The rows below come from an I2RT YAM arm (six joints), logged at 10 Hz.
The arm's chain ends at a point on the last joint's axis. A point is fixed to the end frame.
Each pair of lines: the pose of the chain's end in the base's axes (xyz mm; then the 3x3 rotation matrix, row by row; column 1 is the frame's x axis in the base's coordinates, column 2 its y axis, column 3 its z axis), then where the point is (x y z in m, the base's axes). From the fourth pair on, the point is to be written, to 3 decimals.
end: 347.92, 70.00, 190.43; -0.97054, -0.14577, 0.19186; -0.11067, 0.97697, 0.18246; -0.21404, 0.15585, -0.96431
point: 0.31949 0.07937 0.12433
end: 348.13, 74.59, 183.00; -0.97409, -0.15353, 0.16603; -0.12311, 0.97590, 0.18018; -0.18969, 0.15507, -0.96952
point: 0.31799 0.08332 0.11757
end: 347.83, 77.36, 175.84; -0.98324, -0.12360, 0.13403; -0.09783, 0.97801, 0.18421; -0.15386, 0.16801, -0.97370
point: 0.31548 0.08736 0.11166
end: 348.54, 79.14, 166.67; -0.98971, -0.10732, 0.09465; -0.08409, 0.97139, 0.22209; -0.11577, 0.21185, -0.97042
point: 0.314 0.092 0.104
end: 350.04, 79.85, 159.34; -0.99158, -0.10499, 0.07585; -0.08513, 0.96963, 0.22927; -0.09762, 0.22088, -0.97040
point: 0.314 0.093 0.098
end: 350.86, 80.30, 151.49; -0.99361, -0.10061, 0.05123; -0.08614, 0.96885, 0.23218; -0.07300, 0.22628, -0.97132
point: 0.313 0.094 0.091
